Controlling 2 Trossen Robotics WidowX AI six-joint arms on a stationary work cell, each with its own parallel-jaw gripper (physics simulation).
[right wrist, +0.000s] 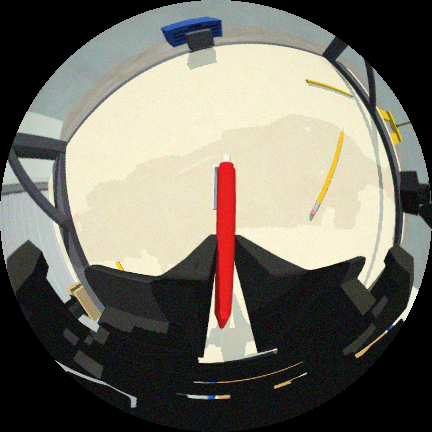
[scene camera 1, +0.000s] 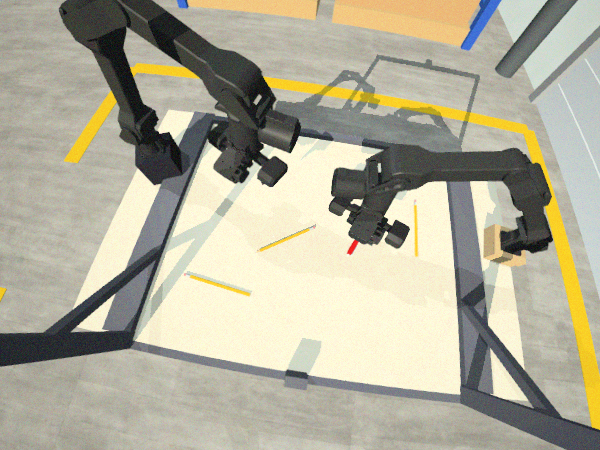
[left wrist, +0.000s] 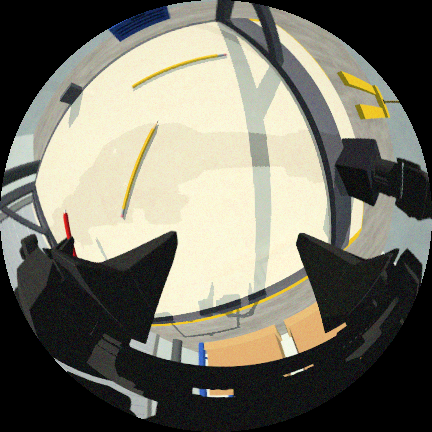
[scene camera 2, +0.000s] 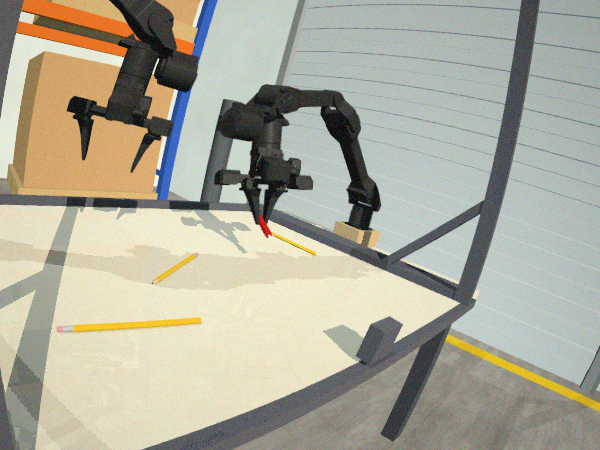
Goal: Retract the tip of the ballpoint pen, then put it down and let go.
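Seen in the pictures: left gripper, fingertip midpoint: [scene camera 1: 249, 173] [left wrist: 240, 238] [scene camera 2: 107, 166]; right gripper, fingertip midpoint: [right wrist: 224, 240] [left wrist: 70, 237] [scene camera 2: 261, 224]; left arm's base, link origin: [scene camera 1: 152, 147] [left wrist: 376, 172]; right arm's base, link origin: [right wrist: 78, 304] [scene camera 1: 510, 243] [scene camera 2: 358, 226].
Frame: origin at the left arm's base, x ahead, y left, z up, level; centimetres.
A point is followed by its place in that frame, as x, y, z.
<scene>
The red ballpoint pen [scene camera 1: 353, 247] @(46.9, -41.9, -2.9) [scene camera 2: 265, 227] @(46.7, -41.6, -2.9) [left wrist: 68, 227] @(47.2, -40.6, -3.3) [right wrist: 226, 200] @(47.3, -41.3, -2.7) is held above the table by my right gripper [scene camera 2: 262, 219] @(49.4, -39.6, -3.3) [right wrist: 224, 240] @(49.4, -39.6, -3.3), which is shut on its body. In the right wrist view its white button [right wrist: 226, 158] @(45.1, -43.3, -3.7) points away from the gripper, a pale clip [right wrist: 215, 187] @(47.1, -42.5, -3.8) lies along its left side, and its tapered red end [right wrist: 223, 320] @(53.5, -35.6, -1.1) points back between the fingers. I cannot make out a writing point there. My left gripper [scene camera 2: 108, 165] @(25.7, -18.4, 3.9) [left wrist: 240, 238] @(25.7, -18.4, 3.9) is open and empty, high over the table's far left part.
Three yellow pencils lie on the pale table top [scene camera 1: 350, 325] @(41.7, -60.0, -10.6) [scene camera 2: 280, 340] @(22.1, -55.5, -10.6): one pencil [scene camera 1: 286, 238] @(31.5, -32.9, -9.9) [scene camera 2: 175, 269] @(30.0, -33.6, -10.2) near the middle, one [scene camera 1: 220, 284] @(11.4, -41.1, -10.0) [scene camera 2: 135, 325] @(10.3, -41.1, -10.1) at the lower left, one [scene camera 1: 416, 230] @(70.2, -40.4, -9.9) [scene camera 2: 295, 244] @(69.3, -41.9, -10.2) beyond the right gripper. A dark block [scene camera 1: 296, 379] @(25.1, -67.0, -4.9) [scene camera 2: 379, 341] @(22.2, -67.4, -6.5) sits on the near edge.
</scene>
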